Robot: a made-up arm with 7 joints.
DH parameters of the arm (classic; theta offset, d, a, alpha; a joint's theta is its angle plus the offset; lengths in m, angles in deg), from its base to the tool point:
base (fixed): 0 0 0 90
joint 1: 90 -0.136 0 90
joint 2: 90 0 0 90
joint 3: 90 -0.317 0 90
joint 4: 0 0 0 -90
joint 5: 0 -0.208 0 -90
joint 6: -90 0 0 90
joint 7: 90 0 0 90
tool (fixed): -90 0 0 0
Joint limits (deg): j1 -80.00..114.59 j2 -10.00..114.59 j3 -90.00..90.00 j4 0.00..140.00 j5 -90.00..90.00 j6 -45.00..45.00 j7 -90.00..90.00
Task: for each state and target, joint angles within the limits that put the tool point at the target. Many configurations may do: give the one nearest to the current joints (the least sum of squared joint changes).
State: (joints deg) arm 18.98 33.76 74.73 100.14 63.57 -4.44 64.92
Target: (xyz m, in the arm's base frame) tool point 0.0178 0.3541 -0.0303
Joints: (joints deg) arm 16.46 40.36 86.63 136.06 63.57 -4.44 64.92
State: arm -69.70 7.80 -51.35 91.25 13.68 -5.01 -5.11
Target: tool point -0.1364 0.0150 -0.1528
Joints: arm -68.55 1.53 -53.73 131.37 13.68 -5.01 -5.11
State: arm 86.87 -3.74 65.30 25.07 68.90 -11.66 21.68
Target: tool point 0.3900 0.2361 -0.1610
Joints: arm 54.19 -10.00 60.11 70.38 68.90 -11.66 21.68
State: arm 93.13 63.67 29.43 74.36 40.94 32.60 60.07
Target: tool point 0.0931 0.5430 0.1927
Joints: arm 104.05 62.05 22.97 59.11 40.94 32.60 60.07
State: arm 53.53 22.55 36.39 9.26 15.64 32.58 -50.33
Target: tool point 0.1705 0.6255 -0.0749
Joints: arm 59.11 67.33 38.01 8.16 15.64 32.58 -50.33
